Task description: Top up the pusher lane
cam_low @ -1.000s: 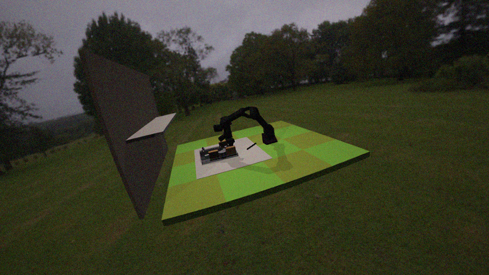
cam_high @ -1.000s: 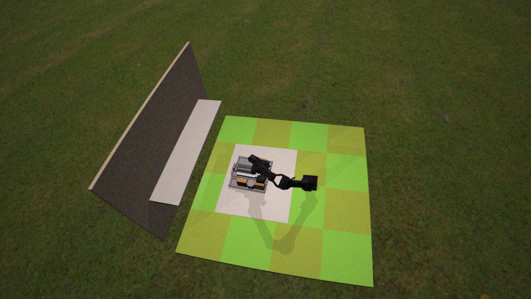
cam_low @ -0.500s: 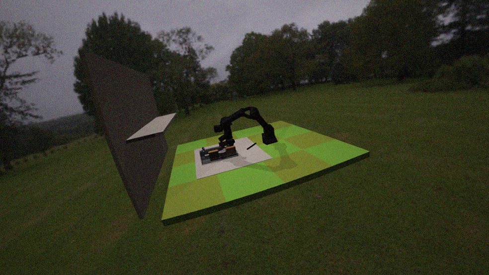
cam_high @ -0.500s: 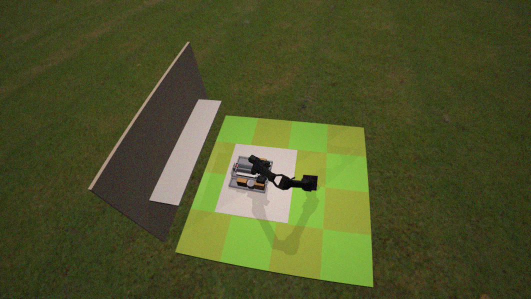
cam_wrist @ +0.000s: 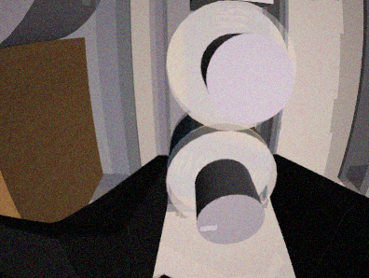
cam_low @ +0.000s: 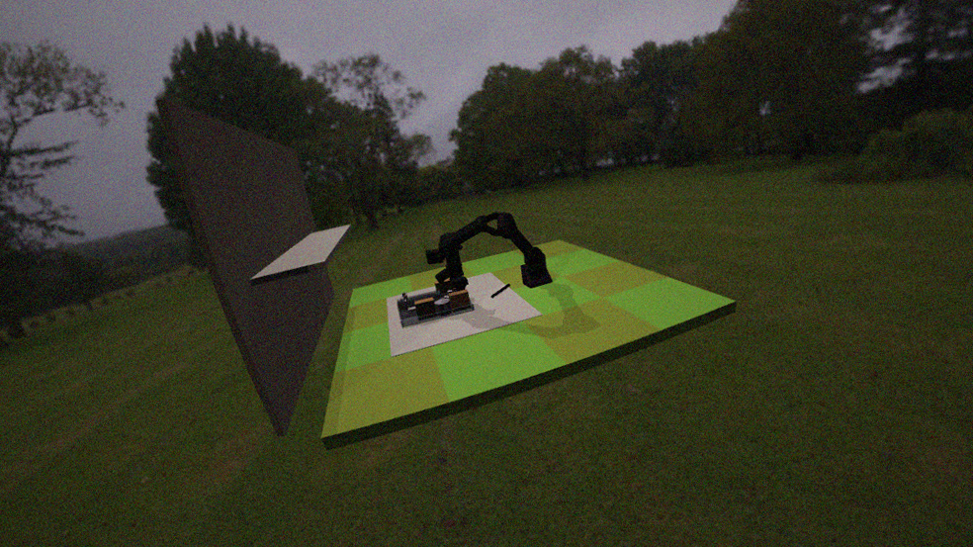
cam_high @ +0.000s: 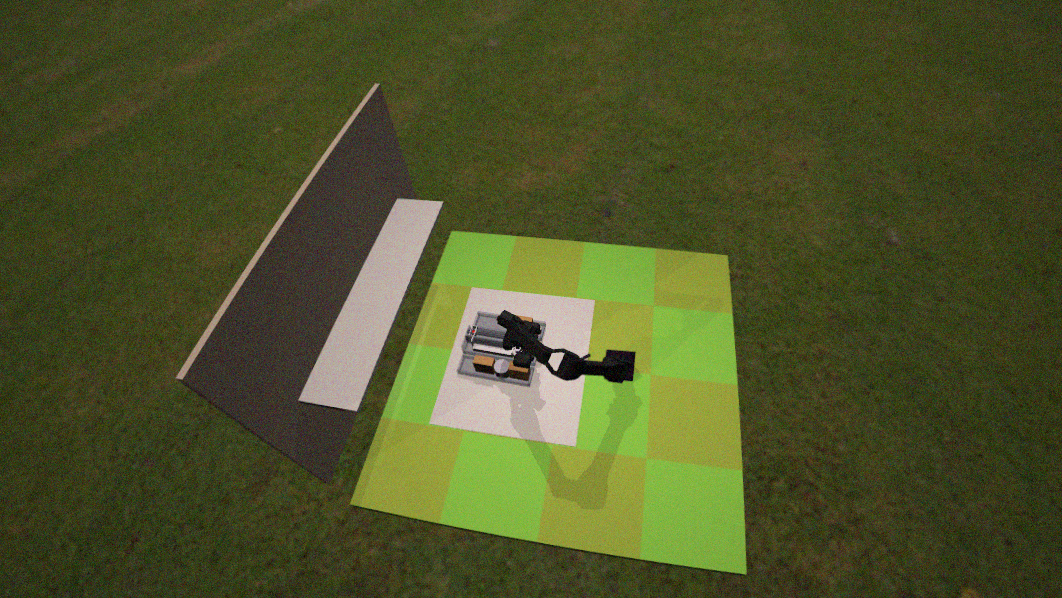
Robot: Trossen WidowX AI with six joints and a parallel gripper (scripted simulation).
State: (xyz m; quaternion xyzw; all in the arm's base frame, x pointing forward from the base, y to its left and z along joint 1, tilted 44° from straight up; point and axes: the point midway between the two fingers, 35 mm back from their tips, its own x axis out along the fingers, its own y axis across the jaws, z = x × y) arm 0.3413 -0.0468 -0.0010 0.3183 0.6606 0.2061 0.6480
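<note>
My gripper tip is 100 mm short of the grey round tin and 70 mm to the right of it. Round my gripper tip: thin black rod (180 mm behind, 10 mm to the left, 20 mm below); grey sprung lane (140 mm ahead, 50 mm to the right, 10 mm below); pusher plate (150 mm ahead, 50 mm to the right, 20 mm above).
</note>
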